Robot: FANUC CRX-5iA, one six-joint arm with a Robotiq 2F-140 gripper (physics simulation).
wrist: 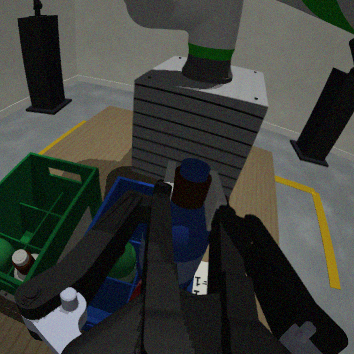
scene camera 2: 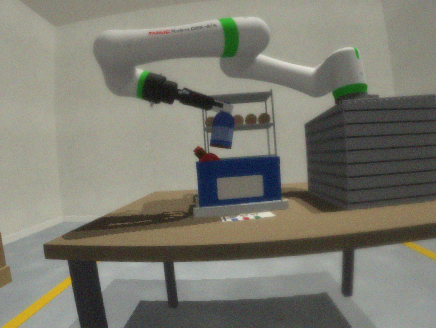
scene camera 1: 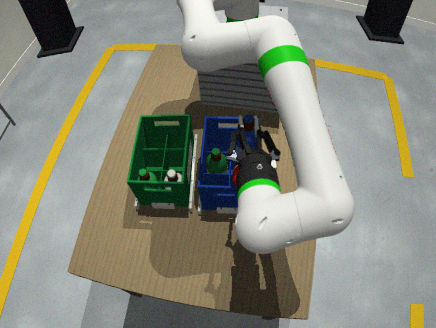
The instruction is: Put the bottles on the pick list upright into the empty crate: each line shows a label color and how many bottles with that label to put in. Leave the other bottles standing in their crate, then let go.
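Places are measured from the arm's base along level axes (x up, y left, z back), in millimetres.
Where they show: gripper, between the fingertips: (wrist: 189, 177) (scene camera 2: 231, 110) (scene camera 1: 247, 119); arm's base, origin of its link: (wrist: 206, 74).
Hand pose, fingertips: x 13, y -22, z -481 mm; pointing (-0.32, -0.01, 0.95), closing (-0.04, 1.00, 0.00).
Things, the pixels of their top centre, and the offset from my fingertips. Level surfaces: height alone.
- blue bottle, centre of its top: (wrist: 192, 172) (scene camera 1: 248, 120) (scene camera 2: 221, 102) dx +32, dy -2, dz -30 mm
- green bottle, centre of its top: (wrist: 114, 238) (scene camera 1: 215, 151) dx -178, dy -95, dz +15 mm
- green crate, centre of its top: (wrist: 24, 202) (scene camera 1: 159, 146) dx -166, dy -281, dz +33 mm
- green-capped bottle, centre of its top: (scene camera 1: 142, 172) dx -178, dy -333, dz -56 mm
- white-capped bottle, centre of its top: (wrist: 18, 255) (scene camera 1: 171, 172) dx -178, dy -237, dz -62 mm
- pick list, centre of its top: (wrist: 203, 292) (scene camera 2: 247, 216) dx -339, dy +99, dz +8 mm
- wooden table, height of its surface: dx -341 mm
My gripper (scene camera 1: 248, 125) (scene camera 2: 225, 107) (wrist: 189, 177) is shut on the neck of a blue bottle (scene camera 2: 222, 131) (wrist: 189, 232). The bottle hangs slightly tilted above the blue crate (scene camera 1: 215, 201) (scene camera 2: 205, 186) (wrist: 131, 188), its base just over the rim in scene camera 2. In the blue crate are a green bottle (scene camera 1: 216, 161) (wrist: 125, 263) and a red bottle (scene camera 1: 236, 175) (scene camera 2: 209, 157), which leans in scene camera 2. The green crate (scene camera 1: 176, 196) (wrist: 89, 189) holds a green-capped bottle (scene camera 1: 144, 176) and a white-capped bottle (scene camera 1: 172, 177) (wrist: 22, 262). The pick list (scene camera 2: 248, 216) (wrist: 200, 281) is partly hidden by my fingers in the wrist view.
The crates stand side by side on the wooden table (scene camera 1: 107, 220) (scene camera 2: 150, 240). A grey slatted pedestal (scene camera 1: 232, 90) (scene camera 2: 380, 150) (wrist: 192, 127) carries the arm behind them. A shelf rack (scene camera 2: 273, 131) shows in the background. My arm hides part of the blue crate in scene camera 1.
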